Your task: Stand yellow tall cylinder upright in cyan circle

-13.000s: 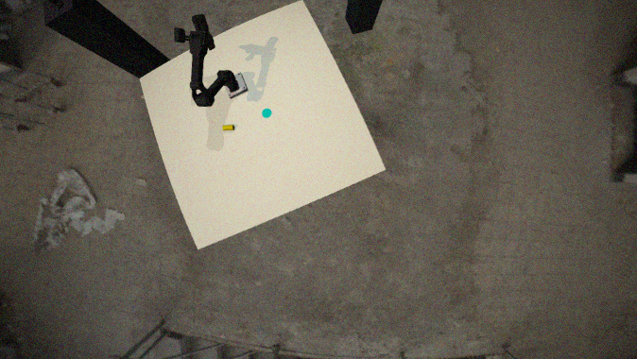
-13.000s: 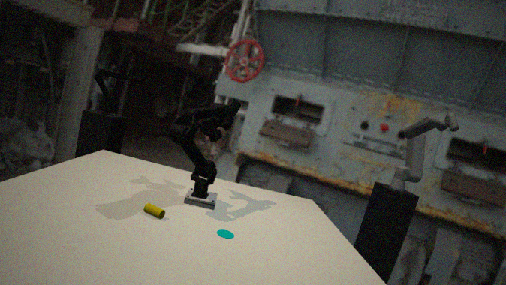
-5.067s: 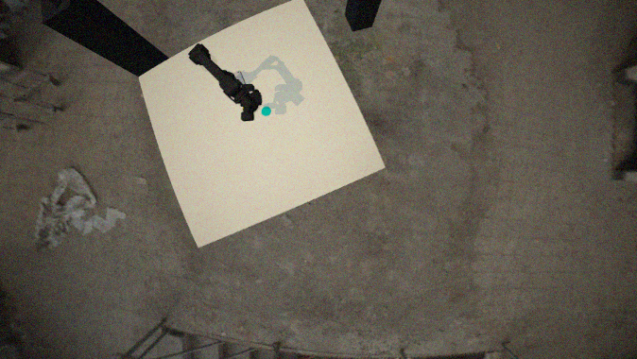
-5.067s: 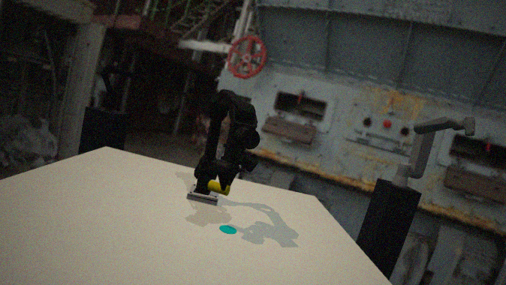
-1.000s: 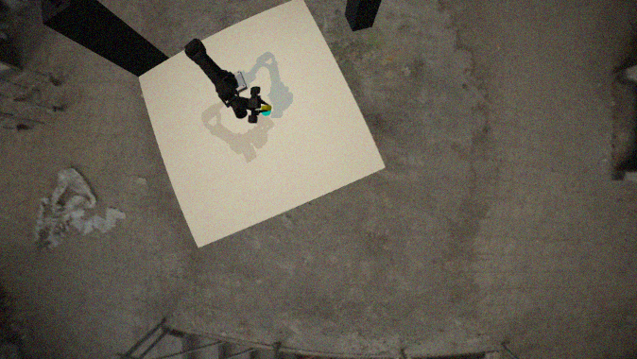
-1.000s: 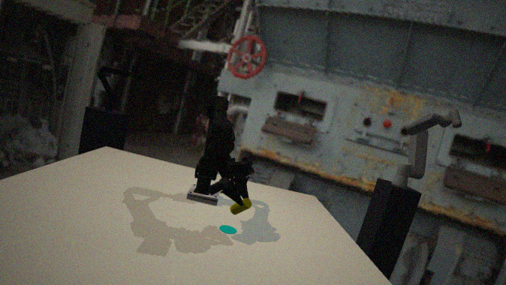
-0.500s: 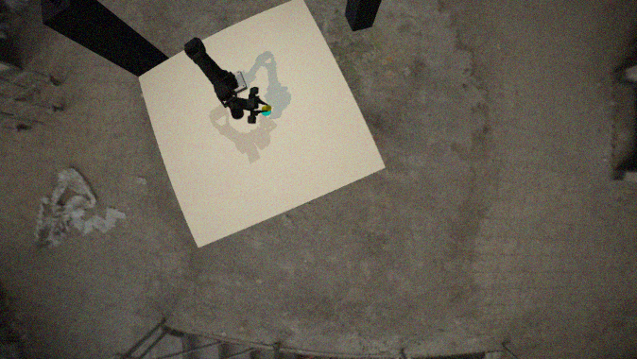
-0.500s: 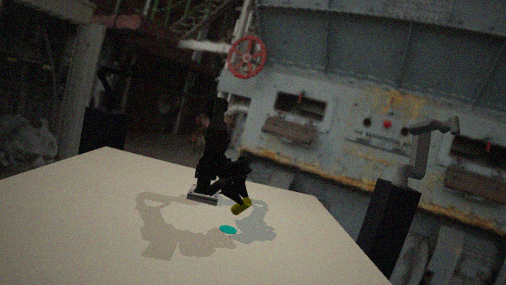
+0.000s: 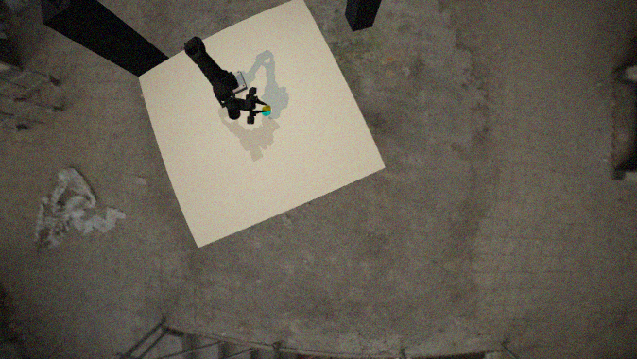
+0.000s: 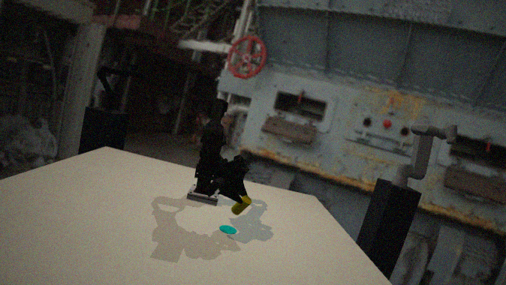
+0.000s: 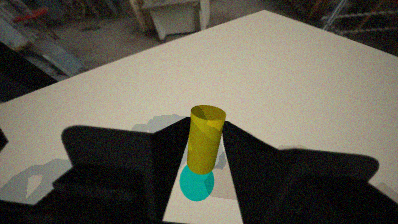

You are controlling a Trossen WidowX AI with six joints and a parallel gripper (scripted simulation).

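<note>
The cyan circle is 4 cm behind my gripper tip, 3 cm to the right of it and 13 cm below it. From my gripper tip the other things lie so: yellow tall cylinder 1 cm behind, 1 cm to the right, 2 cm below.
</note>
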